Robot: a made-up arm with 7 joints.
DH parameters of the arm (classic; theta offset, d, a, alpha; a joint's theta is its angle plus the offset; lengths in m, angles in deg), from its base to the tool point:
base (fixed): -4.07 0 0 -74.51
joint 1: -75.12 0.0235 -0.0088 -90
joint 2: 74 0.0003 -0.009 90
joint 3: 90 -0.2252 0.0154 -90
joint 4: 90 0.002 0.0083 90
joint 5: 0 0.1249 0 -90
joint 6: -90 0 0.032 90
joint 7: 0 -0.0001 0 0
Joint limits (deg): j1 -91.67..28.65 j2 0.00..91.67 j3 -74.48..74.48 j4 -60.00..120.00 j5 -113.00..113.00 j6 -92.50..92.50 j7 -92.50..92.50
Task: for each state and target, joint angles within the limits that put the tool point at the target. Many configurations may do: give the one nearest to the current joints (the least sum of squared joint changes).
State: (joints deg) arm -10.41 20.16 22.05 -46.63 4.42 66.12 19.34
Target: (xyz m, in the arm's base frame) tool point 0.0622 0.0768 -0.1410
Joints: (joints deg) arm 8.28 9.71 8.68 -60.00 2.36 41.72 19.34
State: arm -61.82 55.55 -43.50 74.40 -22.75 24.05 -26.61
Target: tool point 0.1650 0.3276 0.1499
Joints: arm -91.67 91.67 -22.33 53.49 -21.03 20.56 -26.61
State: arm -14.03 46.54 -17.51 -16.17 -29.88 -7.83 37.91
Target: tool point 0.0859 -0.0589 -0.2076
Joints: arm -7.30 9.60 -47.74 -19.95 -29.40 -5.31 37.91
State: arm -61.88 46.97 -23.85 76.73 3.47 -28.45 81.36
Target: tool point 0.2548 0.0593 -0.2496
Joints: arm -43.06 23.26 -35.01 51.49 5.14 -39.82 81.36
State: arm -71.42 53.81 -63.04 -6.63 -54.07 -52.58 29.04
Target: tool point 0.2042 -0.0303 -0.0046
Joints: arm -81.40 38.63 -63.58 -27.89 -50.99 -52.80 29.04
